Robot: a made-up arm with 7 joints. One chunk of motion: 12 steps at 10 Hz.
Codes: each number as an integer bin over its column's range. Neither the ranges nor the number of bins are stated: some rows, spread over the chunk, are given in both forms.
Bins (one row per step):
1: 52 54 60 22 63 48 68
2: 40 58 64 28 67 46 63
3: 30 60 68 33 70 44 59
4: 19 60 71 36 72 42 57
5: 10 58 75 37 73 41 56
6: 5 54 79 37 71 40 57
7: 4 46 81 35 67 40 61
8: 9 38 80 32 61 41 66
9: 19 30 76 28 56 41 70
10: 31 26 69 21 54 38 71
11: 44 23 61 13 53 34 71
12: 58 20 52 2 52 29 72
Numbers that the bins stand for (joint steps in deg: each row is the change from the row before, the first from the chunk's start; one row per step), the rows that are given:
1: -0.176 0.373 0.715 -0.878 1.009 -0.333 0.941
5: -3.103 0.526 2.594 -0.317 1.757 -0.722 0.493
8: -3.173 -0.241 3.220 -0.504 0.860 -0.722 0.867
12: 0.242 -0.932 -0.287 -1.625 0.187 -1.389 1.091
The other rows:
2: -1.012 0.526 1.216 -0.654 1.308 -0.444 0.755
3: -1.709 0.603 1.717 -0.467 1.532 -0.556 0.605
4: -2.476 0.603 2.093 -0.355 1.682 -0.667 0.530
6: -3.452 0.373 3.095 -0.317 1.607 -0.778 0.530
7: -3.521 0.066 3.345 -0.392 1.308 -0.778 0.680
9: -2.476 -0.548 2.719 -0.654 0.486 -0.722 1.016
10: -1.639 -0.702 1.842 -0.915 0.336 -0.889 1.054
11: -0.733 -0.817 0.840 -1.214 0.262 -1.111 1.054

